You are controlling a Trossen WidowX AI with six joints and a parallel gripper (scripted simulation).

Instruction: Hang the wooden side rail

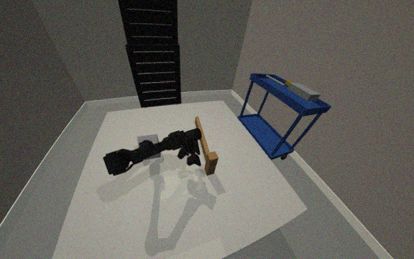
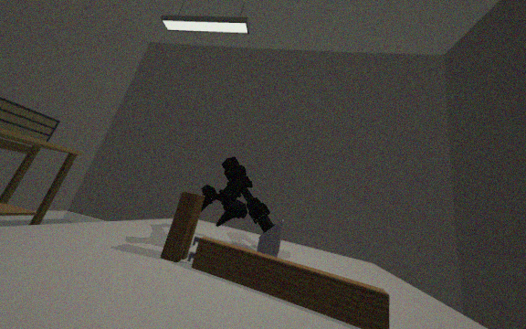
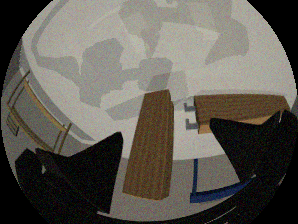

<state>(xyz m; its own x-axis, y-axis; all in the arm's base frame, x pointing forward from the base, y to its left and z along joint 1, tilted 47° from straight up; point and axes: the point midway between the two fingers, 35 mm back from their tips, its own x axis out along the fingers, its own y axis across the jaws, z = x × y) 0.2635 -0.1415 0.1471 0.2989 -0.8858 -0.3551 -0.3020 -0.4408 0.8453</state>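
Now: gripper tip 6 cm short of the headboard post, 4 cm to the left of it and 3 cm above it.
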